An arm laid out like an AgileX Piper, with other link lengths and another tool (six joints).
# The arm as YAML. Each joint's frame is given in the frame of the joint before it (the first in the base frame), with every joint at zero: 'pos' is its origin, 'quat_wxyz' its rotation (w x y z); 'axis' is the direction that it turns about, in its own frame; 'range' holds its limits. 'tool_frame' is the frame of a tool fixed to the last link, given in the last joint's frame.
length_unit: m
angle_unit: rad
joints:
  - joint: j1
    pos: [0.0, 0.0, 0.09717]
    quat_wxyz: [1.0, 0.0, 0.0, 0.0]
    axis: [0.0, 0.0, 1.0]
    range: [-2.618, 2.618]
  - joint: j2
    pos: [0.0, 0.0, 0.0]
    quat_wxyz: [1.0, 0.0, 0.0, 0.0]
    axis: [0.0, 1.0, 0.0]
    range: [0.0, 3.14]
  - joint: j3
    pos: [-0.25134, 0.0, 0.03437]
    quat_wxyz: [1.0, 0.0, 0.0, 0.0]
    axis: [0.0, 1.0, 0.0]
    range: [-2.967, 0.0]
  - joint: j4
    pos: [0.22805, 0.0, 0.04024]
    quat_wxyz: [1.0, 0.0, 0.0, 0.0]
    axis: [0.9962, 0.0, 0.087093]
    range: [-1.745, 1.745]
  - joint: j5
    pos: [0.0, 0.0, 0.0]
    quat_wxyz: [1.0, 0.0, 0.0, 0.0]
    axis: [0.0, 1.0, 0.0]
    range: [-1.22, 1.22]
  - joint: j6
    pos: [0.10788, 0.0, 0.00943]
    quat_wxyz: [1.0, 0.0, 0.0, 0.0]
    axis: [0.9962, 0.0, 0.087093]
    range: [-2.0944, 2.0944]
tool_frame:
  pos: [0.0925, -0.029, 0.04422]
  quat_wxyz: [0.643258, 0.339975, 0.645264, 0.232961]
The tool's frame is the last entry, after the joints.
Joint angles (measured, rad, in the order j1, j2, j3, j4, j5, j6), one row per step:
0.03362 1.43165 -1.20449 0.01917 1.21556 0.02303
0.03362 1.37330 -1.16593 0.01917 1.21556 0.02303
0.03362 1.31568 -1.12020 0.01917 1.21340 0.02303
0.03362 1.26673 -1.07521 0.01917 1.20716 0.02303
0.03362 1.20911 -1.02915 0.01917 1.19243 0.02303
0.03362 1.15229 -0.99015 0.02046 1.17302 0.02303
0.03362 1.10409 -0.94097 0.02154 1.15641 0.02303
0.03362 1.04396 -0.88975 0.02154 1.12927 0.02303
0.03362 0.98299 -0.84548 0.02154 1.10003 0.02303
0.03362 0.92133 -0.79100 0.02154 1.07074 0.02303
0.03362 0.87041 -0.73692 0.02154 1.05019 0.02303
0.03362 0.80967 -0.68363 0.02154 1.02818 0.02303
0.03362 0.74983 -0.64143 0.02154 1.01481 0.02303
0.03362 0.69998 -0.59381 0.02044 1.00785 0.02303
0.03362 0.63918 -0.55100 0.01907 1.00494 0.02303
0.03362 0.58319 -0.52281 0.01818 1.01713 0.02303
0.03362 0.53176 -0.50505 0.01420 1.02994 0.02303
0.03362 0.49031 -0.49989 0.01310 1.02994 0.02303
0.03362 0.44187 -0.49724 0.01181 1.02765 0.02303
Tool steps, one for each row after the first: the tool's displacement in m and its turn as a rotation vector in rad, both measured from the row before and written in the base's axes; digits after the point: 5 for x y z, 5 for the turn. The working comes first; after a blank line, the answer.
Tool pose at each row, in the base's axes (x y z in m, rotation vector in rad; the steps are taken from these numbers as rounded here):
0.30921 -0.01599 0.14613 1.23475 2.77292 -0.11743
0.29842 -0.01636 0.15181 1.22929 2.75643 -0.10373
0.28661 -0.01676 0.15441 1.22544 2.74466 -0.09410
0.27628 -0.01712 0.15442 1.22275 2.73604 -0.08718
0.26691 -0.01746 0.15658 1.21574 2.71381 -0.06948
0.25981 -0.01752 0.16058 1.20617 2.68263 -0.04313
0.25100 -0.01767 0.15819 1.20256 2.66955 -0.03155
0.24317 -0.01800 0.15863 1.19281 2.63862 -0.00834
0.23698 -0.01828 0.16130 1.18006 2.59911 0.02067
0.22927 -0.01862 0.16003 1.16996 2.56752 0.04321
0.22112 -0.01895 0.15481 1.16527 2.55233 0.05376
0.21312 -0.01929 0.15165 1.15692 2.52670 0.07152
0.20582 -0.01957 0.15057 1.14778 2.49977 0.09000
0.19766 -0.02004 0.14412 1.14466 2.49147 0.09405
0.18948 -0.02053 0.14050 1.13771 2.47299 0.10465
0.18158 -0.02090 0.13870 1.13225 2.45936 0.11273
0.17539 -0.02171 0.13949 1.12405 2.44030 0.11994
0.17297 -0.02196 0.14477 1.11247 2.40835 0.13928
0.17056 -0.02225 0.15243 1.09715 2.36588 0.16454

-0.01079 -0.00037 0.00568 0.00067 -0.01977 0.00000
-0.01181 -0.00040 0.00260 0.00047 -0.01404 -0.00004
-0.01033 -0.00036 0.00001 0.00032 -0.01020 -0.00012
-0.00937 -0.00034 0.00216 0.00086 -0.02627 -0.00028
-0.00710 -0.00006 0.00400 0.00250 -0.03716 -0.00049
-0.00881 -0.00015 -0.00239 0.00158 -0.01558 -0.00043
-0.00783 -0.00033 0.00044 0.00116 -0.03603 -0.00058
-0.00619 -0.00028 0.00267 0.00151 -0.04590 -0.00063
-0.00771 -0.00034 -0.00127 0.00120 -0.03644 -0.00063
-0.00815 -0.00033 -0.00522 0.00056 -0.01738 -0.00044
-0.00800 -0.00034 -0.00316 0.00097 -0.02944 -0.00048
-0.00730 -0.00028 -0.00108 0.00103 -0.03099 -0.00029
-0.00816 -0.00047 -0.00645 -0.00079 -0.00922 -0.00013
-0.00818 -0.00049 -0.00362 -0.00067 -0.02094 -0.00005
-0.00790 -0.00037 -0.00180 -0.00036 -0.01563 0.00022
-0.00619 -0.00081 0.00079 -0.00328 -0.02098 0.00003
-0.00242 -0.00025 0.00528 0.00012 -0.03631 -0.00008
-0.00241 -0.00029 0.00766 0.00034 -0.04810 -0.00019

